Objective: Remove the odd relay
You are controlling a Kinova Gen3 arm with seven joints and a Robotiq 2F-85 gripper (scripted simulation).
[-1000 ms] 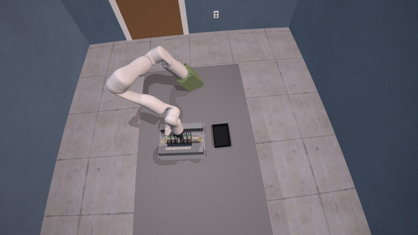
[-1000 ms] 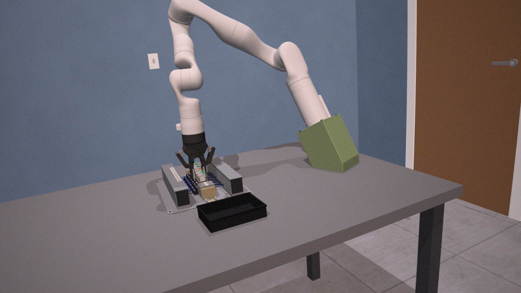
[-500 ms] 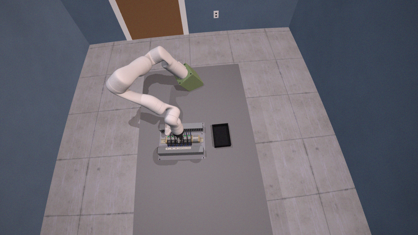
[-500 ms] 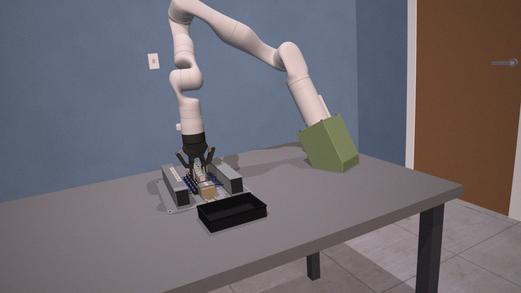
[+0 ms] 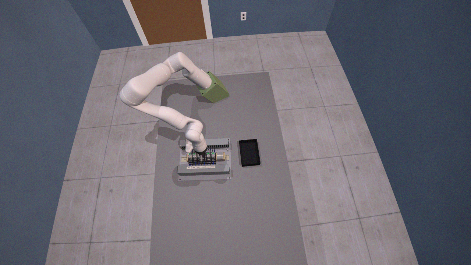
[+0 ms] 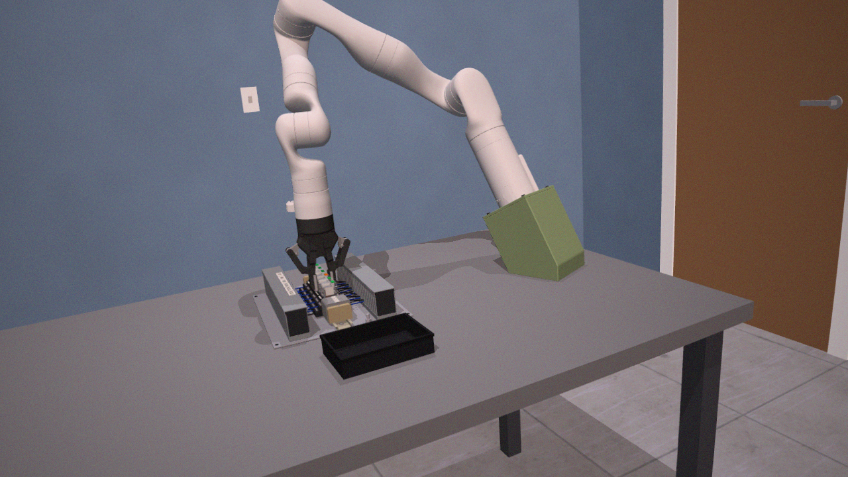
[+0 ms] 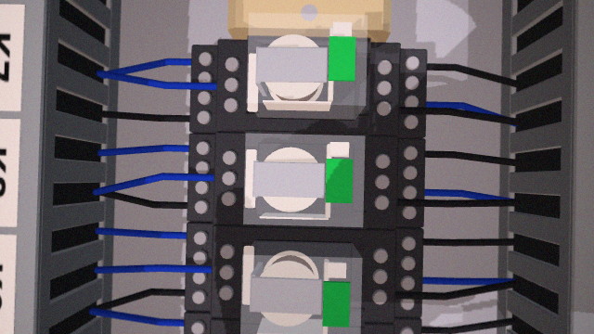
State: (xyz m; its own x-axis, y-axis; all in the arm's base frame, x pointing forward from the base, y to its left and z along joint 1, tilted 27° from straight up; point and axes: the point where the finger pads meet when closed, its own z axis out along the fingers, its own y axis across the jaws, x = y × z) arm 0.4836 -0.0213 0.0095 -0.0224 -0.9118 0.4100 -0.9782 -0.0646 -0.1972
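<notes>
Right now the relay is 1 cm below my hand. Round my hand: black parts tray 1 cm behind, 28 cm to the left, 4 cm below; relay panel 2 cm below.
</notes>
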